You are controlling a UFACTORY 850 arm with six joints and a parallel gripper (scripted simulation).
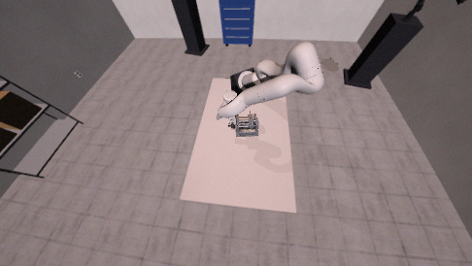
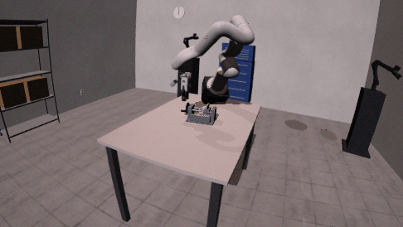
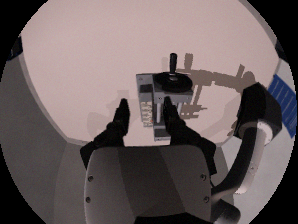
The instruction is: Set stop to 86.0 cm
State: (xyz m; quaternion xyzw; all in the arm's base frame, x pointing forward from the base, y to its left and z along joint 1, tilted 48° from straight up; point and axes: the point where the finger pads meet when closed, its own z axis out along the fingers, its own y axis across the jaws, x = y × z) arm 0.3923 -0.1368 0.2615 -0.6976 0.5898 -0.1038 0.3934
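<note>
The thin dark lever is 13 cm below my hand, 5 cm to the right of it and 5 cm behind it.
</note>
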